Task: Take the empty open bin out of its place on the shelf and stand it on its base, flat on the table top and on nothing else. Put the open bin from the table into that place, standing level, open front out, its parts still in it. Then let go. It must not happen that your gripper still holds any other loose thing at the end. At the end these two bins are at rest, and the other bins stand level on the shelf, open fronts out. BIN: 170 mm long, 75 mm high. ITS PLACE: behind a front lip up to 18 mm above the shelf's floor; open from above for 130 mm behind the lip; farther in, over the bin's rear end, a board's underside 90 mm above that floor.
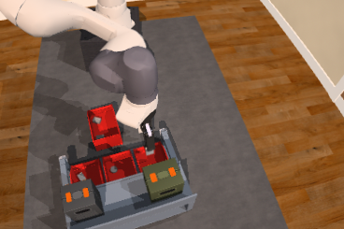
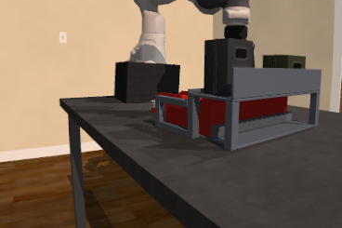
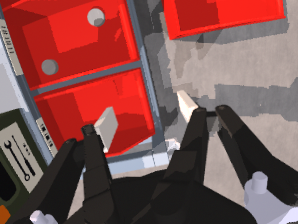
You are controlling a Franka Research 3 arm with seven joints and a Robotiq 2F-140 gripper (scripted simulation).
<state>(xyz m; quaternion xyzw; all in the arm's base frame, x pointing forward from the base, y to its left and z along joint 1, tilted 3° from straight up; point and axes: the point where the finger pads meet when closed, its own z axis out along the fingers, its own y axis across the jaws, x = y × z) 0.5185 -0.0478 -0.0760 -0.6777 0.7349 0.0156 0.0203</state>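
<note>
Right now my hand is 11 cm to the left of the shelf lip, 8 cm above it and 2 cm past it. Round my hand: grey box: 24 cm to the right, 16 cm ahead, 7 cm above; olive box: 18 cm ahead, 6 cm above, 1 cm to the right.
</note>
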